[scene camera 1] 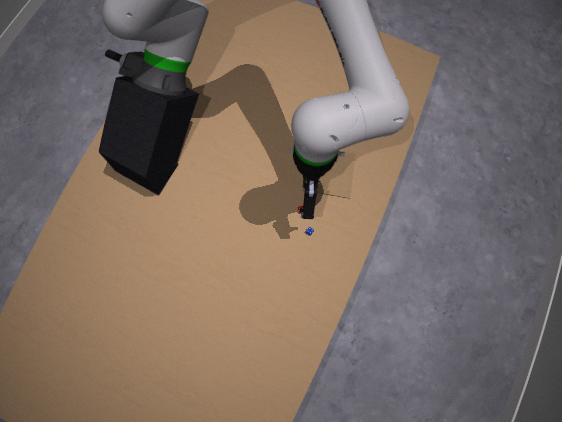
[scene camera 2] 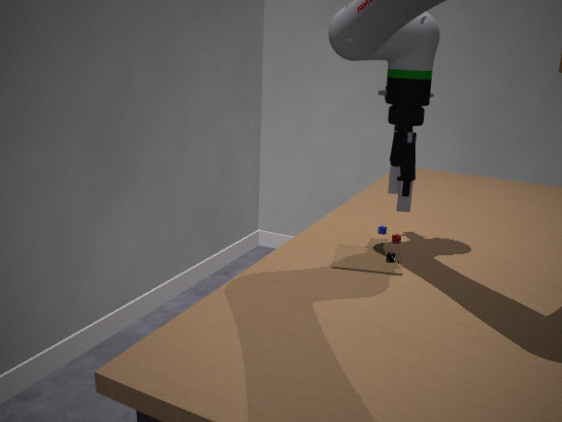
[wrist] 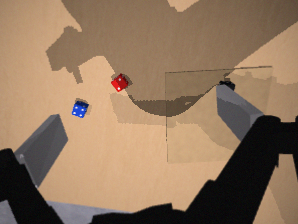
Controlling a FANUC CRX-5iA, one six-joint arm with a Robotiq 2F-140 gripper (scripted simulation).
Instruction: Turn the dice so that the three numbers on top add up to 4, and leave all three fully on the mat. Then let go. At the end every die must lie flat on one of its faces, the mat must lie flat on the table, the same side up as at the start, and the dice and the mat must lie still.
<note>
In view: my gripper (scene camera 2: 398,201) and a tan mat (scene camera 1: 337,181).
The tan mat shows as well in the wrist view (wrist: 195,133). My gripper shows as well in the wrist view (wrist: 139,113).
</note>
